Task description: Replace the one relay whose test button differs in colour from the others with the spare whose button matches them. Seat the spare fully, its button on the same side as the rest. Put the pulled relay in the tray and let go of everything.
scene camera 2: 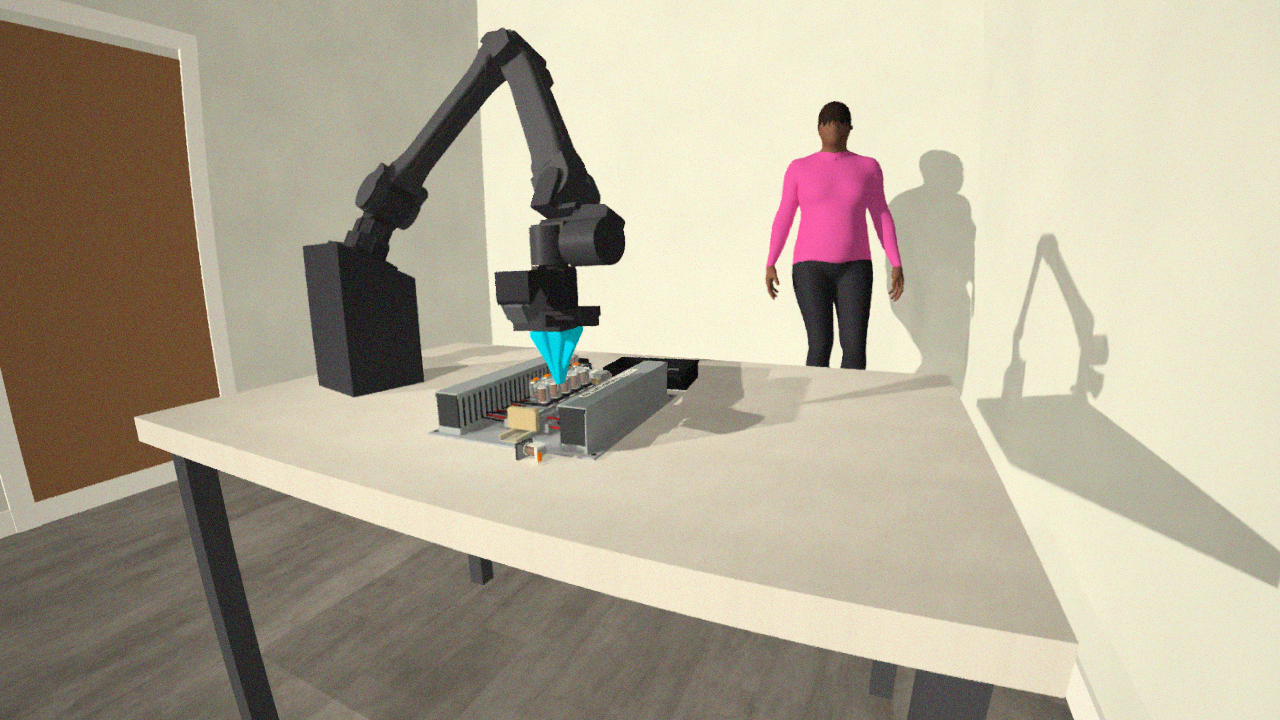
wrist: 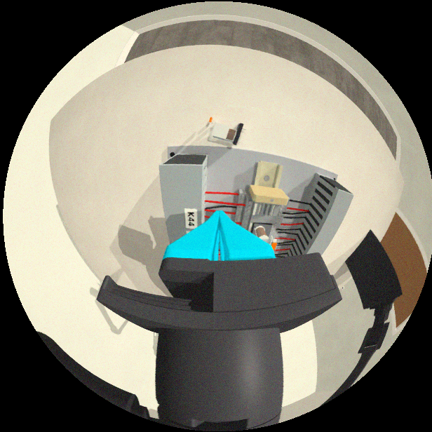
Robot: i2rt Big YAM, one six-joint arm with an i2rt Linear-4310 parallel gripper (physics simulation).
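Places are measured from the arm's base along level axes (x ahead, y right, z down), in millimetres.
Pixels of known places: gripper, fingertip midpoint: (scene camera 2: 560, 383); arm's base at its link origin: (scene camera 2: 361, 262).
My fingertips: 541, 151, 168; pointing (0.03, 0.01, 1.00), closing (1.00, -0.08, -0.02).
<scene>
Ahead of a thing's pixels: the offset from my fingertips to its top centre, as dx, dy, dz. "pt": to the spot under its first point. Level surfaces: height alone.
My gripper (scene camera 2: 561, 383) (wrist: 218, 216) with cyan fingers is shut and empty, its tips at the relay row between the two grey ducts. Several clear relays {-62, -47, +9} (scene camera 2: 541, 391) stand in a row on the panel, some with orange buttons showing; the fingers hide part of the row. In the wrist view the near relay (wrist: 261, 232) shows an orange button on its right. A loose relay {-1, +75, +59} (scene camera 2: 529, 450) (wrist: 223, 132) with an orange button lies on its side on the table, just off the panel's front edge. A black tray {pt +72, -313, +46} (scene camera 2: 684, 372) stands behind the panel.
The panel {pt -131, +47, +77} (scene camera 2: 464, 437) (wrist: 225, 155) carries a slotted duct {-162, -108, +17} (scene camera 2: 460, 410) (wrist: 334, 200) and a labelled duct {+38, -108, +17} (scene camera 2: 617, 402) (wrist: 175, 187). A tan end block {-62, +2, +39} (scene camera 2: 522, 418) (wrist: 269, 194) stands before the relays. Red and black wires run beside them. A person in pink (scene camera 2: 834, 205) stands behind the table {dz +80} (scene camera 2: 716, 537).
</scene>
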